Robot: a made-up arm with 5 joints.
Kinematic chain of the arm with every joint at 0, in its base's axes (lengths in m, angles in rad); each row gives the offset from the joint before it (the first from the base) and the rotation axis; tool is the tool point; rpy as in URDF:
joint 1: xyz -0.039 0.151 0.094 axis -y
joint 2: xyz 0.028 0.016 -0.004 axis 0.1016 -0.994 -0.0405
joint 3: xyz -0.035 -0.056 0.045 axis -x
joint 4: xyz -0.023 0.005 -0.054 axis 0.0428 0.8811 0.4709
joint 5: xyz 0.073 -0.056 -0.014 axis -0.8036 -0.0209 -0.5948
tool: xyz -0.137 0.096 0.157 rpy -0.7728 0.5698 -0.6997
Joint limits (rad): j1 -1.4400..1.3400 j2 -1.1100..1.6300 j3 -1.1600..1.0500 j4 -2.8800..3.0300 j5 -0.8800..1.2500
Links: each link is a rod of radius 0.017 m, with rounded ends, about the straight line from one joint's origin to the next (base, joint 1, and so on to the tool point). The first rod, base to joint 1, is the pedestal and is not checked.
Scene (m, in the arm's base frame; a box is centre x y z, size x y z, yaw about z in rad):
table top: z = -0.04
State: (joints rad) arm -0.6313 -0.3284 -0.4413 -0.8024 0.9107
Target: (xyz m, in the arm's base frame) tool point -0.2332 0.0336 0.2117
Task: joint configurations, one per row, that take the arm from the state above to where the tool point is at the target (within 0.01 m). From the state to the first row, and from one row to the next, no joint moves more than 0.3 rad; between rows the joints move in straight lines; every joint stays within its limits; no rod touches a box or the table.
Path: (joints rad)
1: -0.5954 -0.2855 -0.3986 -0.8222 0.6158
2: -0.5595 -0.2425 -0.3560 -0.8421 0.3210
3: -0.5236 -0.1996 -0.3133 -0.8619 0.0261
4: -0.4877 -0.1567 -0.2706 -0.8818 -0.2688
5: -0.4518 -0.1137 -0.2280 -0.9016 -0.5637
6: -0.4158 -0.0708 -0.1853 -0.9215 -0.8585

